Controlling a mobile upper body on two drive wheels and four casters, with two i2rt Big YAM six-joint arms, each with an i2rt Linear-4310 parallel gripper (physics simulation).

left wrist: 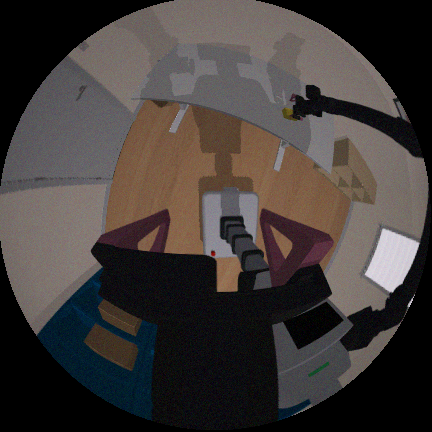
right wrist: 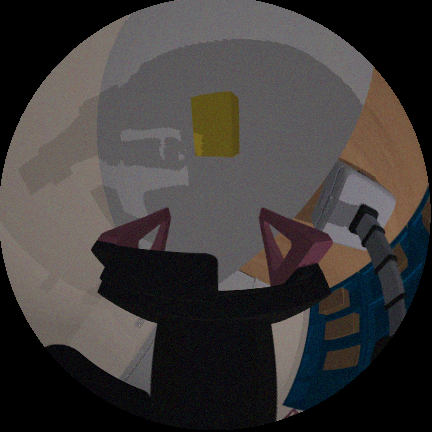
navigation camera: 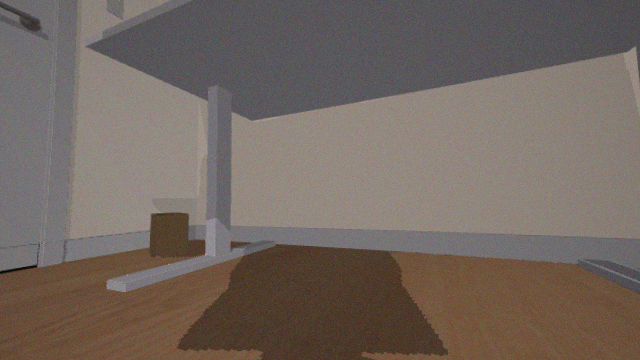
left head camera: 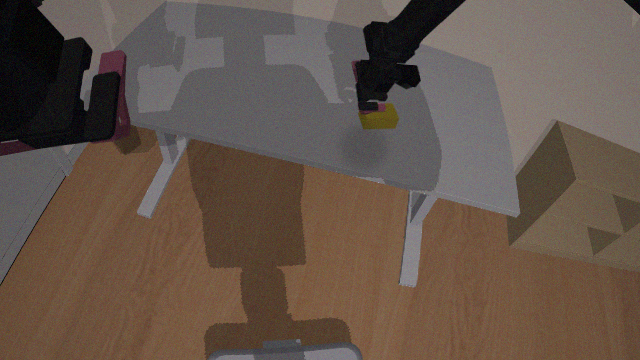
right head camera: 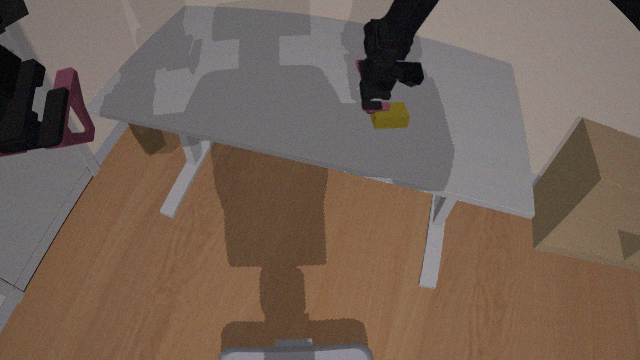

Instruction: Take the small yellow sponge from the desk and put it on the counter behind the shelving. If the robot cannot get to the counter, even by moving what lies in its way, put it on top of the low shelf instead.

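Frame: origin at the left arm's base, x up, y left, z back, level; centimetres.
Where they show: left gripper, between the fingertips: (left wrist: 214,213) (left head camera: 83,135) (right head camera: 58,140); right gripper, between the fingertips: (left wrist: 289,108) (right wrist: 214,212) (left head camera: 360,97) (right head camera: 367,96).
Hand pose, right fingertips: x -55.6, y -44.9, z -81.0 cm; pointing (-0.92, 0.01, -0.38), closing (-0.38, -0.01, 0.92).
Things, the pixels of their top centre, and the offset from my right fingertips. Level surfaces: height alone.
- small yellow sponge, centre of its top: (right wrist: 210,124) (right head camera: 390,109) (left head camera: 380,110) (left wrist: 292,112) dz -4.4, dx -8.9, dy -8.4 cm
- grey desk, height of its surface: dx -13.4 cm
- wooden floor, height of its surface: dx -85.4 cm
- brown box, centre of its top: (right head camera: 140,117) (navigation camera: 169,213) dz -69.9, dx -67.4, dy +104.1 cm
The small yellow sponge (left head camera: 380,118) (right head camera: 391,117) (left wrist: 288,113) (right wrist: 216,125) lies on the grey desk (left head camera: 280,120) (right head camera: 300,120) (right wrist: 280,100). My right gripper (left head camera: 368,87) (right head camera: 373,86) (right wrist: 214,212) is open and empty above the desk. In the right wrist view the sponge lies beyond the fingertips, roughly centred between them; in the head views the near finger overlaps its upper left edge. My left gripper (left wrist: 214,213) is open and empty, away from the desk at the left. A light wooden shelf unit (left head camera: 542,185) (right head camera: 565,185) (left wrist: 342,150) stands right of the desk. I cannot identify the counter.
Desk legs (left head camera: 412,250) (navigation camera: 219,150) stand on the wooden floor (left head camera: 350,300). A brown box (navigation camera: 170,235) (right head camera: 147,140) sits near the left leg. A grey door (left wrist: 65,130) (navigation camera: 25,125) is at the left. A blue rack with brown boxes shows in the right wrist view.
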